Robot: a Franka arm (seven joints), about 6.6 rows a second.
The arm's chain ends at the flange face. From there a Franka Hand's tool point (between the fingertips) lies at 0.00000 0.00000 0.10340 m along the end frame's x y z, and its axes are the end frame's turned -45 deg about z.
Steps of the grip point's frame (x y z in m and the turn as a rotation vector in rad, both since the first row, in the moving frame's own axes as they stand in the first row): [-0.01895 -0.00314 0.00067 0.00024 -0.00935 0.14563]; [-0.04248 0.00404 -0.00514 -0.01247 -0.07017 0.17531]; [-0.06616 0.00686 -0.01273 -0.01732 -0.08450 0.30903]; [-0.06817 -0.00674 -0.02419 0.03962 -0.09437 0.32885]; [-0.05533 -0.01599 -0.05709 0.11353 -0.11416 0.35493]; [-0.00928 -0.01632 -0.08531 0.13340 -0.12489 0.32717]
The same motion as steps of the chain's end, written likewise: [-0.01487 0.01057 0.00067 -0.00644 -0.00678 0.14563]; [-0.02246 0.02726 -0.00488 -0.05844 -0.04080 0.17531]; [-0.03596 0.04507 -0.01235 -0.07200 -0.04750 0.30903]; [-0.04271 0.04111 -0.02365 -0.03871 -0.09475 0.32885]; [-0.03419 0.03069 -0.05577 -0.00045 -0.16100 0.35493]; [0.00024 -0.00132 -0.08360 0.00602 -0.18264 0.32717]
